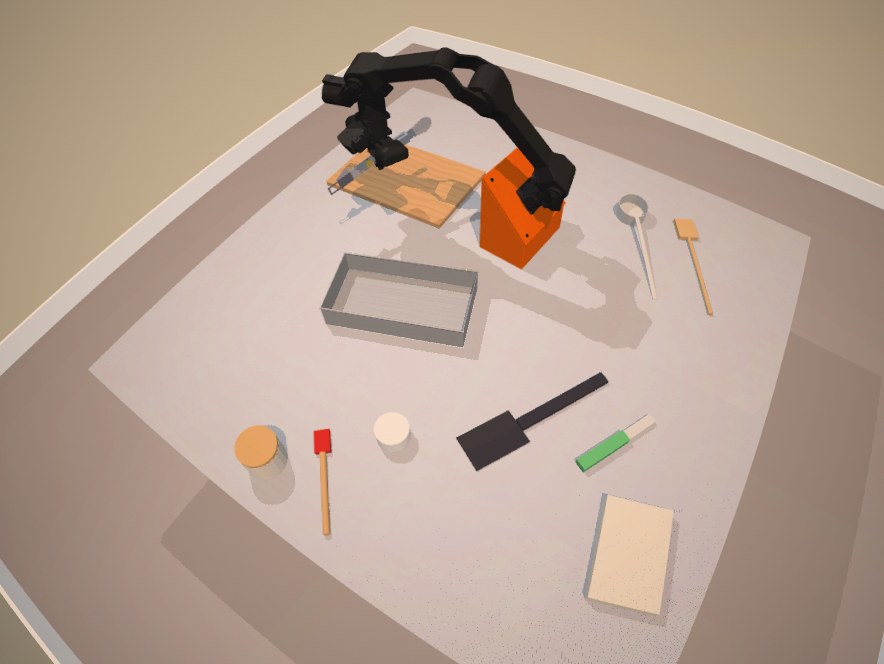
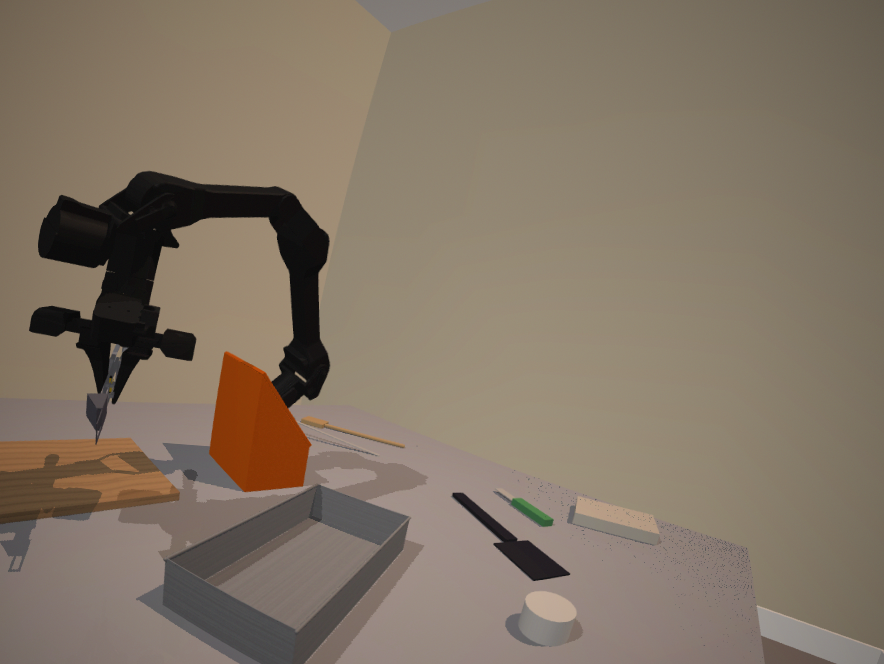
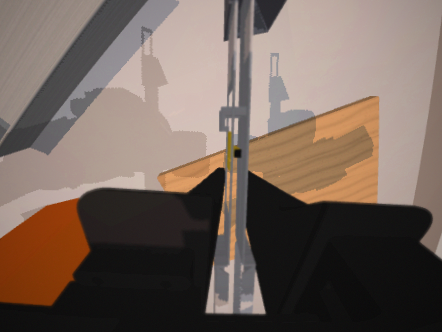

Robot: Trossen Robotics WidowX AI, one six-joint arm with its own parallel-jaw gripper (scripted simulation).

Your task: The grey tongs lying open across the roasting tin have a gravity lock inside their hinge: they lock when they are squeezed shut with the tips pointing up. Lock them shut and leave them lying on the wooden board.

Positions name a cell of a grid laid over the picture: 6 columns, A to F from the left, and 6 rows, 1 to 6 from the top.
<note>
In view: my gripper (image 2: A4), a cork-lidded jar (image 1: B5), a beige block (image 1: E6), a white puck (image 1: C4), a black turner (image 1: D4), a green-handled tool (image 1: E5), a wooden board (image 1: C2) and a roasting tin (image 2: B6).
The beige block also shows in image 2 (image 2: E5). The black turner shows as well in image 2 (image 2: D6). My gripper is seen too in image 1 (image 1: C2) and in image 3 (image 3: D4). Image 2 does not show the cork-lidded jar: it is out of frame. Image 3 does not show the cork-lidded jar: it is out of frame.
</note>
